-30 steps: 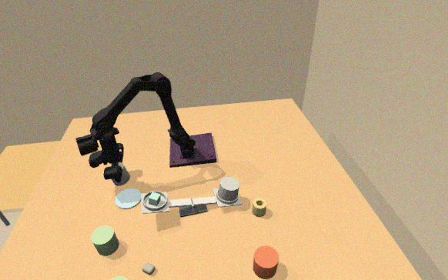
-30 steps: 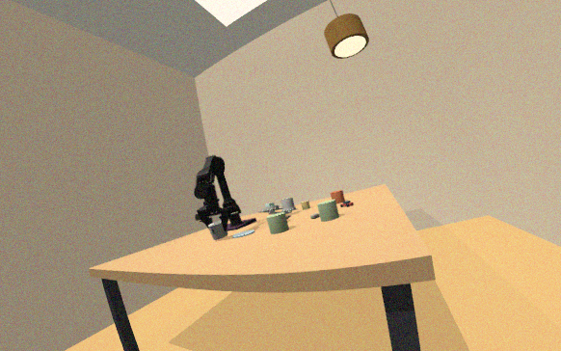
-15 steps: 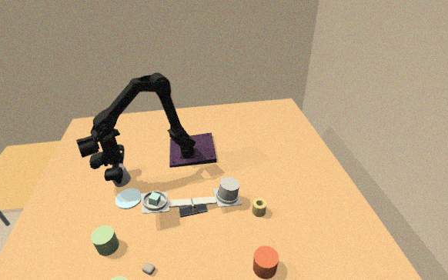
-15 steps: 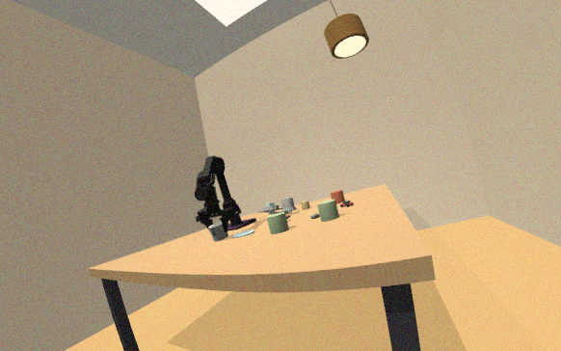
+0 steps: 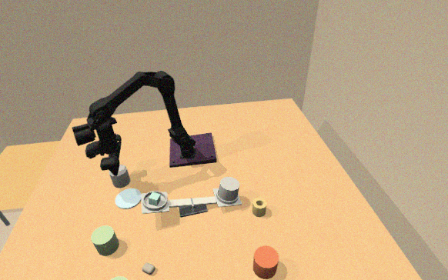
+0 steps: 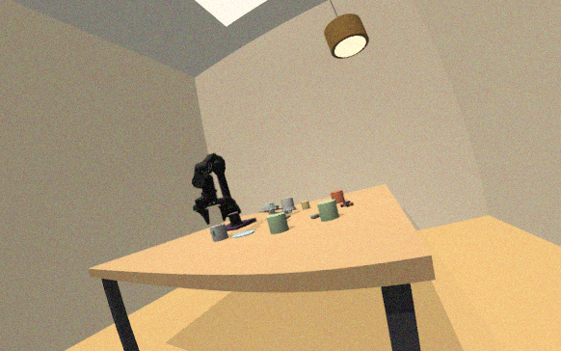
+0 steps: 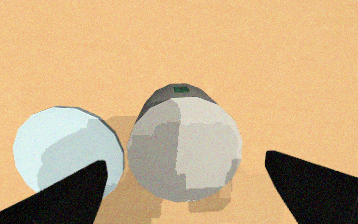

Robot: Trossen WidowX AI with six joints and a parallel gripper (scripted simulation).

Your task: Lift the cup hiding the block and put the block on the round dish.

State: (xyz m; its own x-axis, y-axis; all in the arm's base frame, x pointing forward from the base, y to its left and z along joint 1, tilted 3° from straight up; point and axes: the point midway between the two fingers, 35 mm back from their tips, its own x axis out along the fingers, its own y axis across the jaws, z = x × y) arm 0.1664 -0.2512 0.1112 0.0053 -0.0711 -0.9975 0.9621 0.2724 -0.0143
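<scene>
My gripper tip is now 19 cm to the right of the pale green block, 17 cm short of it and 1 cm below it. Round my gripper tip: pale blue round dish 9 cm ahead, 7 cm below, 6 cm to the left; then small grey pebble 37 cm ahead, 21 cm to the left, 7 cm below; then yellow ring 55 cm to the left, 15 cm ahead, 5 cm below.
</scene>
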